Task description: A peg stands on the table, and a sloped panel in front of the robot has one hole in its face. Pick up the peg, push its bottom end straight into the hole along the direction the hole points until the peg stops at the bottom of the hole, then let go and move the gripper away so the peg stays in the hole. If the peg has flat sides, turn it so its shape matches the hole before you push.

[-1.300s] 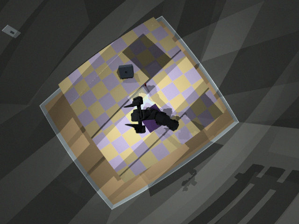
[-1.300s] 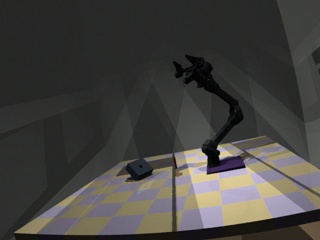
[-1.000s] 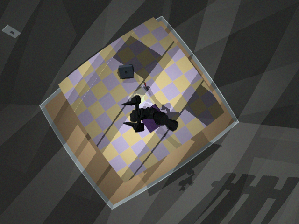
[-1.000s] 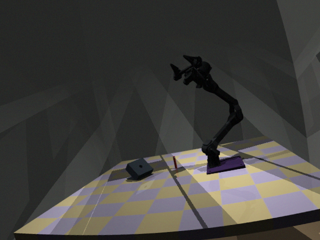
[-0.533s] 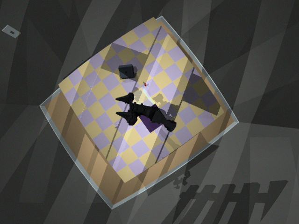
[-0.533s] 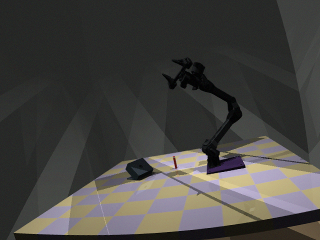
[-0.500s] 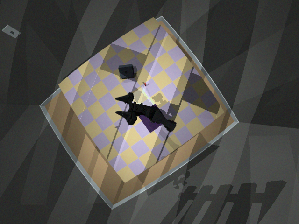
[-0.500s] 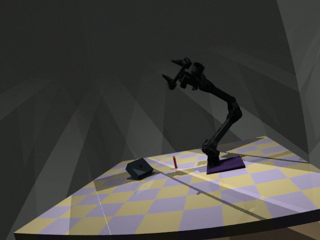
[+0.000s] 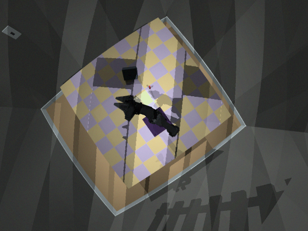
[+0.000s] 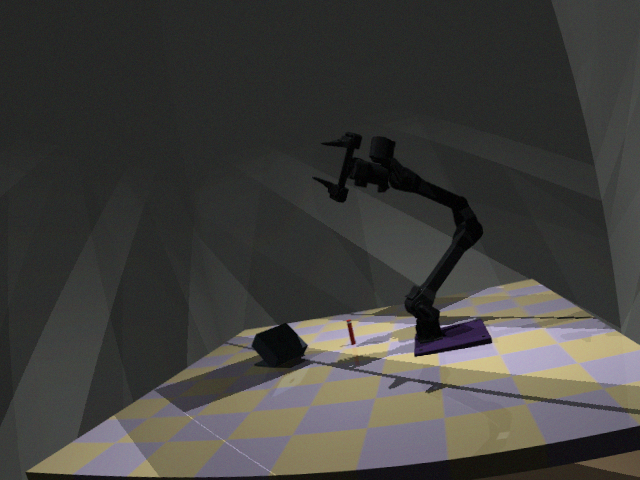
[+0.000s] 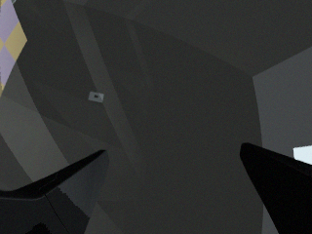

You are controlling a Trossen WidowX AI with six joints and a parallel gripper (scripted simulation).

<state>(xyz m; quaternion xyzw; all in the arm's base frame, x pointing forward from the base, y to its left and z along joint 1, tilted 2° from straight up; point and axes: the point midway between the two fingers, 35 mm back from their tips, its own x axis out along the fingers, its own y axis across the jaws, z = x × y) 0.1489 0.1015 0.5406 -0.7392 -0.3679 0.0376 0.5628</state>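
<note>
Right now the red round peg is 60 mm ahead of my gripper tip, 240 mm to the right of it and 500 mm below it. From my gripper tip the other things lie so: sloped panel (270 mm ahead, 170 mm to the right, 510 mm below).
</note>
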